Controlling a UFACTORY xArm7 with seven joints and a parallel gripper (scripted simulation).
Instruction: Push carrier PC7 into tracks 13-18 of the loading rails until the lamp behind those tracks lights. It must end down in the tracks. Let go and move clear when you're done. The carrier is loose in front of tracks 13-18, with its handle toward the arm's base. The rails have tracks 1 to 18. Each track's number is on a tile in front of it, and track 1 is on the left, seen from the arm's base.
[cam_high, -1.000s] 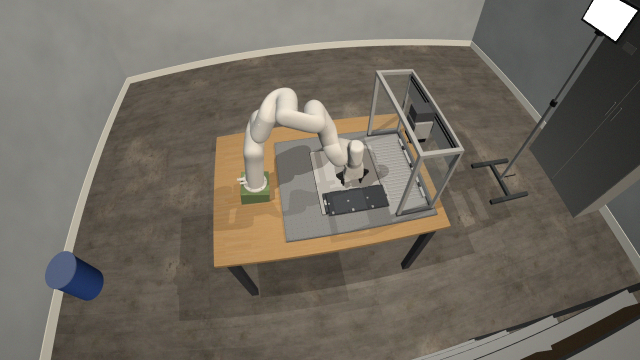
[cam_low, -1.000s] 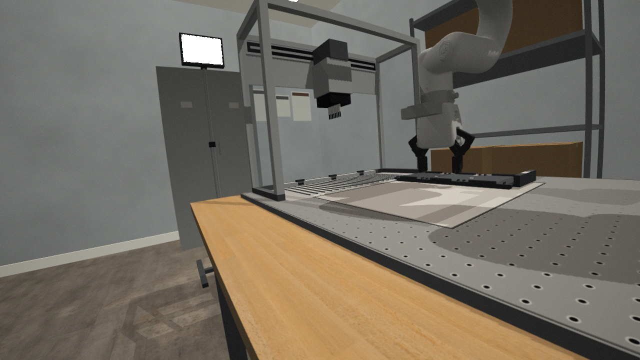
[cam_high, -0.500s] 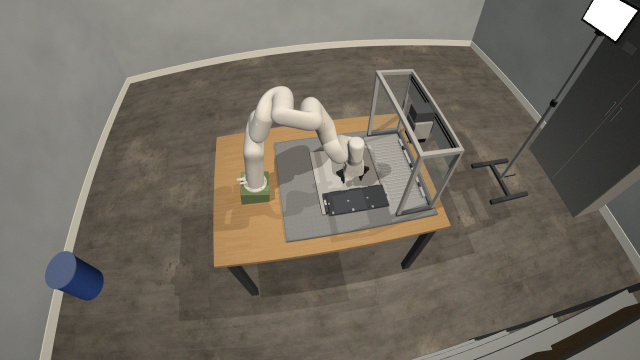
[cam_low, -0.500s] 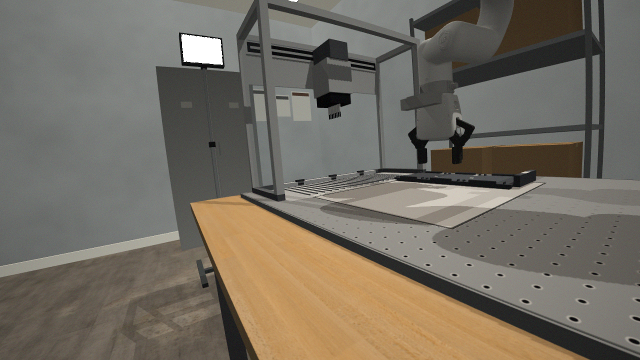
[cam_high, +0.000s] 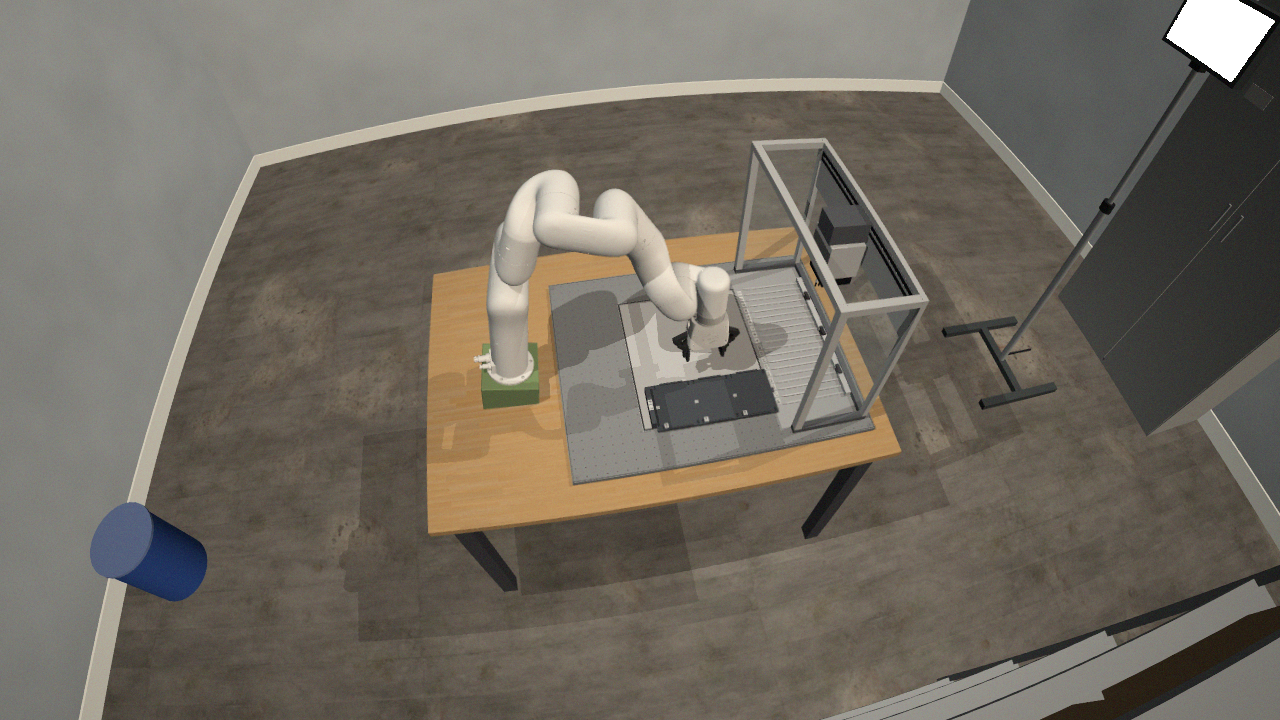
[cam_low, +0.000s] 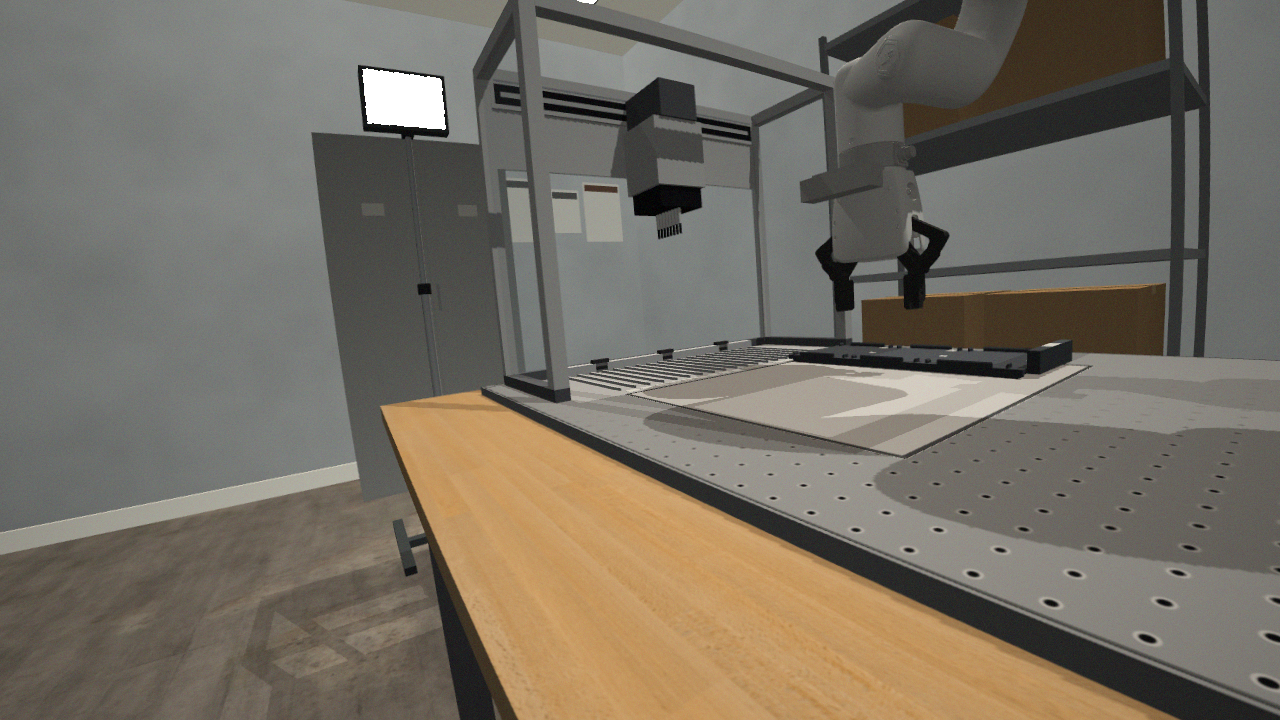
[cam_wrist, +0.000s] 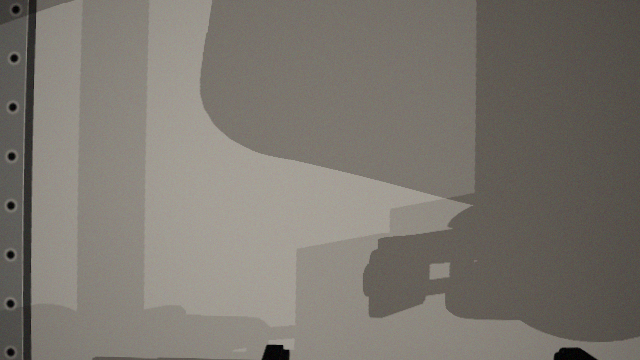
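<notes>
Now: hand 9 cm to the left of the carrier PC7 and 7 cm above it. Round my hand: dark pipetting head (34 cm ahead, 4 cm to the left, 26 cm above).
</notes>
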